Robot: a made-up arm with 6 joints.
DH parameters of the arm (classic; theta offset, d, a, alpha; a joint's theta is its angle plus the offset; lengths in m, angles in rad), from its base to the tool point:
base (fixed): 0.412 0 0.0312 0
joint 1: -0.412 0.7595 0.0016 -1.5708
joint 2: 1.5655 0 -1.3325 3.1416
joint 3: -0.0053 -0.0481 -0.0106 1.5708
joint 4: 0 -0.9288 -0.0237 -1.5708
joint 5: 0 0.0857 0.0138 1.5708
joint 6: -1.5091 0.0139 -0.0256 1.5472
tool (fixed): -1.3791 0.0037 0 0
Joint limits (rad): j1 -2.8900..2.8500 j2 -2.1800..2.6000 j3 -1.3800..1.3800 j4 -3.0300..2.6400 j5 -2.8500..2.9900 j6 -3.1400..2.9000
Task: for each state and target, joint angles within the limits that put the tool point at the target. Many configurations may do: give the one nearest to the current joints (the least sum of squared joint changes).
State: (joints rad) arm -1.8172 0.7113 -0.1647 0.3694 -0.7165 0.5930
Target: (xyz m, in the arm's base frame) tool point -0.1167 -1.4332 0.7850
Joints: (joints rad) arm -1.6464 0.8862 -0.2980 0.3664 -0.7168 0.5957
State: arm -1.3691 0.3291 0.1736 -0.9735 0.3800 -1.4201
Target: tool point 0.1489 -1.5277 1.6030
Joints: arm -1.4979 0.5265 0.2679 -0.9631 0.3902 -1.4205
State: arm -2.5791 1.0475 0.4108 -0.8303 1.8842 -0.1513
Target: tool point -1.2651 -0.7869 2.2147
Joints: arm -2.5615 0.4818 0.8342 -0.7929 1.8919 -0.1609
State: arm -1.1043 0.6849 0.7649 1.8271 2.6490 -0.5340
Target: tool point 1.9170 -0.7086 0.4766
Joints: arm -0.4224 1.3188 0.5023 1.8760 2.6557 -0.5458
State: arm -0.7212 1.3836 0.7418 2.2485 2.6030 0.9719
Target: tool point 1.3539 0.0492 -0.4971
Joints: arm -0.0622 1.8172 0.1927 2.3201 2.6049 0.9699
